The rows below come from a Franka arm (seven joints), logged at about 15 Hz.
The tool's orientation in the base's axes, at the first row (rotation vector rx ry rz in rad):
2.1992 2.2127 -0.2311
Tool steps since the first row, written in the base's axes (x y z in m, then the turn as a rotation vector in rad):
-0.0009 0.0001 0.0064 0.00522 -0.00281 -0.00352
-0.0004 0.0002 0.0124 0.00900 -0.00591 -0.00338
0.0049 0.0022 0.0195 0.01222 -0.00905 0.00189
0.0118 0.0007 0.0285 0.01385 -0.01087 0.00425
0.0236 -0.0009 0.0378 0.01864 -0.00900 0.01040
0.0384 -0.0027 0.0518 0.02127 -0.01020 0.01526
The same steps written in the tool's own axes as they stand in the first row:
-0.0006 -0.0015 -0.0063 -0.00245 0.00553 0.00331
-0.0012 -0.0016 -0.0122 -0.00559 0.00928 0.00317
-0.0001 0.0030 -0.0200 -0.00935 0.01198 -0.00199
-0.0027 0.0090 -0.0294 -0.01144 0.01338 -0.00427
-0.0054 0.0199 -0.0395 -0.01033 0.01756 -0.01102
-0.0090 0.0333 -0.0545 -0.01211 0.01972 -0.01594

